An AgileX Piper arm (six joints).
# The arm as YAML. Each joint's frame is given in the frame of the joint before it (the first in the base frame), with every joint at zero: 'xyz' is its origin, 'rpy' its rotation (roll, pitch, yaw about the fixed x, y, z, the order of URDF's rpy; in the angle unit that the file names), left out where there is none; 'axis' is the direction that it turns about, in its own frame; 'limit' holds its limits. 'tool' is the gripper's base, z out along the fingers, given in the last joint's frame.
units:
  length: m
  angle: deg
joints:
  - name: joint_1
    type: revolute
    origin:
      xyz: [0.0, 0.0, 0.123]
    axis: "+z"
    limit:
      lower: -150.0
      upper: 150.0
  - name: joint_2
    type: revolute
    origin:
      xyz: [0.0, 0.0, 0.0]
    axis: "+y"
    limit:
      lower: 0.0
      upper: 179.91
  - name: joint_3
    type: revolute
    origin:
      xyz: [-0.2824, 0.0, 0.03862]
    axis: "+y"
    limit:
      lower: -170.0
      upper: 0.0
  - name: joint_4
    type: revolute
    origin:
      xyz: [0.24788, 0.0, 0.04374]
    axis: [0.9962, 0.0, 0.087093]
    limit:
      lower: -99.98
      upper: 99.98
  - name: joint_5
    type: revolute
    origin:
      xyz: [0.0, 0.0, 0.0]
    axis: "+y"
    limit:
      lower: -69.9
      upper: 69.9
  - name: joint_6
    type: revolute
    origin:
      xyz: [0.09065, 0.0, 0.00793]
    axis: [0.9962, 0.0, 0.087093]
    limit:
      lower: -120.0
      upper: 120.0
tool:
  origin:
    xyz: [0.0, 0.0, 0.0]
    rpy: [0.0, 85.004, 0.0]
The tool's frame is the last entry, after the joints.
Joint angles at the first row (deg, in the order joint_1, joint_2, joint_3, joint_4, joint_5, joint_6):
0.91, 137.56, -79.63, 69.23, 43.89, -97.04
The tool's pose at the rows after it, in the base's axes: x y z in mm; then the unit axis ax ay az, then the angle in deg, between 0 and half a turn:
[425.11, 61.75, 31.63, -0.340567, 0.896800, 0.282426, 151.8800]
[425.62, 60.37, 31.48, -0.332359, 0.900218, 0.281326, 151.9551]
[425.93, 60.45, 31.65, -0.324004, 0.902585, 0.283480, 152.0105]
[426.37, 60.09, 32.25, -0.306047, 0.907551, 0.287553, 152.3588]
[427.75, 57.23, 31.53, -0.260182, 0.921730, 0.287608, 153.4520]
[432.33, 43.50, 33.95, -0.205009, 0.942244, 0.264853, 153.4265]
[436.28, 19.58, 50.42, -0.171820, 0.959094, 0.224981, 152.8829]
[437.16, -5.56, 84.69, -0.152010, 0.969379, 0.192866, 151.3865]
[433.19, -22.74, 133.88, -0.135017, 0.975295, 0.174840, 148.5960]
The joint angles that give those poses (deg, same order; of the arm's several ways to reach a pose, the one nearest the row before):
0.54, 137.56, -79.63, 69.02, 42.84, -96.70
0.39, 137.56, -79.62, 69.08, 42.52, -95.93
0.39, 137.56, -79.62, 69.41, 42.48, -95.20
0.34, 137.50, -79.63, 69.69, 42.42, -93.28
0.13, 137.50, -79.63, 69.69, 41.21, -88.13
-1.12, 136.85, -79.62, 68.63, 37.79, -82.35
-3.50, 134.09, -79.63, 62.63, 34.85, -75.28
-6.30, 129.04, -79.62, 55.12, 34.63, -67.82
-8.42, 122.13, -79.62, 49.33, 36.42, -60.82

